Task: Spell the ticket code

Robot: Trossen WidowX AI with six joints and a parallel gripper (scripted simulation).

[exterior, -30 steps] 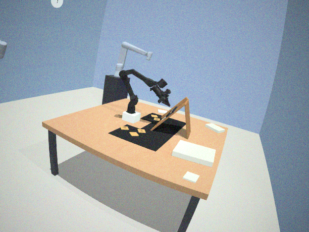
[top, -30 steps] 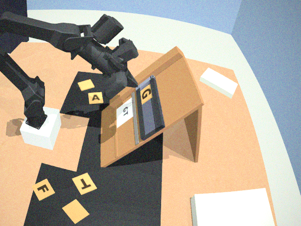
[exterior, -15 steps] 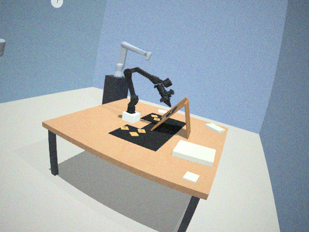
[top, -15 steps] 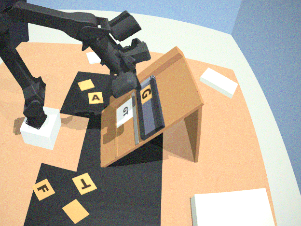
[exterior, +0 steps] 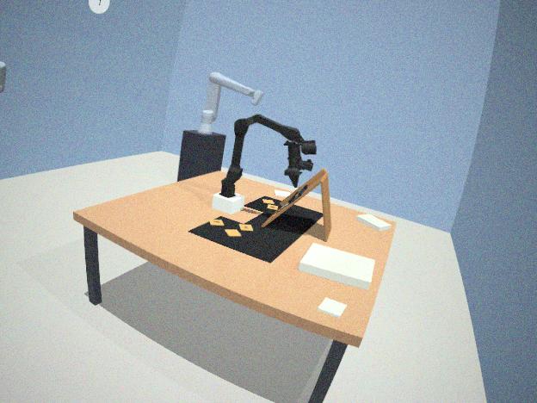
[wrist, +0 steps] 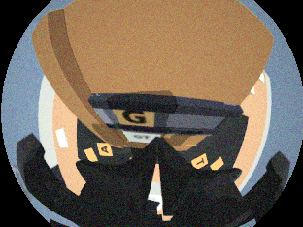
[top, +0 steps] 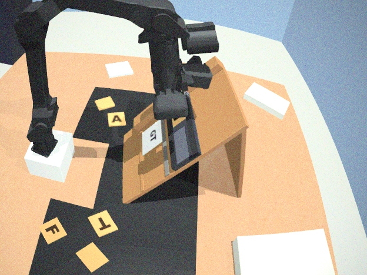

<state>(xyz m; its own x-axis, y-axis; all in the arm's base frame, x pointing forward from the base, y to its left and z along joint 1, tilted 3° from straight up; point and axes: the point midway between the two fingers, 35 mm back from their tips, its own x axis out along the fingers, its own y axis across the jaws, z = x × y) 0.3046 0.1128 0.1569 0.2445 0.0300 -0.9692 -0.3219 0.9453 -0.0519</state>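
My gripper tip is now 10 mm short of the g tile, 40 mm to the right of it and 20 mm above it. Also, from my gripper tip: white ticket (40 mm behind, 20 mm to the left, 100 mm below); then black mat (120 mm behind, 70 mm to the right, 190 mm below); then large white slab (380 mm ahead, 230 mm to the right, 170 mm below).
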